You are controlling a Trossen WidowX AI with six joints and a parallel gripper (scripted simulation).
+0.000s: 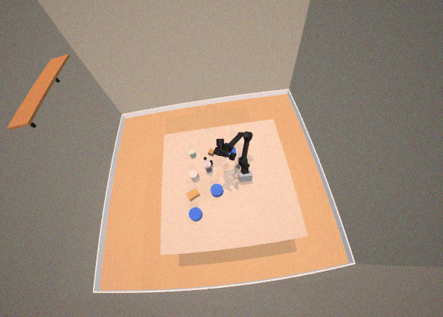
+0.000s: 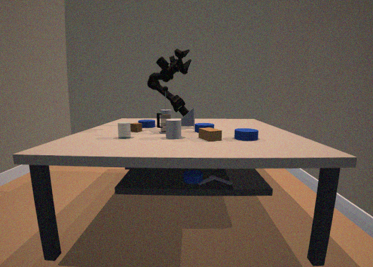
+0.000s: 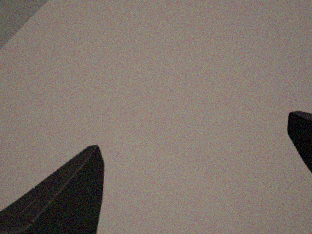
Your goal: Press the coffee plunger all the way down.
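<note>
Right now my gripper tip is 360 mm above the coffee press, 180 mm to the left of it and 180 mm short of it. The rest, counted from my gripper tip: white cylinder: 440 mm below, 350 mm ahead, 130 mm to the right.
</note>
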